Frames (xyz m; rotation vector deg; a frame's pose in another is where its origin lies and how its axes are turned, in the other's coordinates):
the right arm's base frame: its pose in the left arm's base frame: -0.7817 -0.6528 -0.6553 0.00 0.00 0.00
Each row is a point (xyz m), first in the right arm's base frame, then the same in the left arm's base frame.
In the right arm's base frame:
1: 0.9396 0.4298 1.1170
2: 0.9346 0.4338 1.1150
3: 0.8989 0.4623 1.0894
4: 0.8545 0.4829 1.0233
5: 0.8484 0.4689 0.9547
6: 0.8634 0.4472 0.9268
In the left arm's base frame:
1: 0.1579 -0.2230 0.4617
2: 0.1529 -0.2190 0.4597
3: 0.1172 -0.1905 0.4341
4: 0.0728 -0.1699 0.3680
5: 0.0667 -0.1839 0.2994
6: 0.0817 -0.2056 0.2715

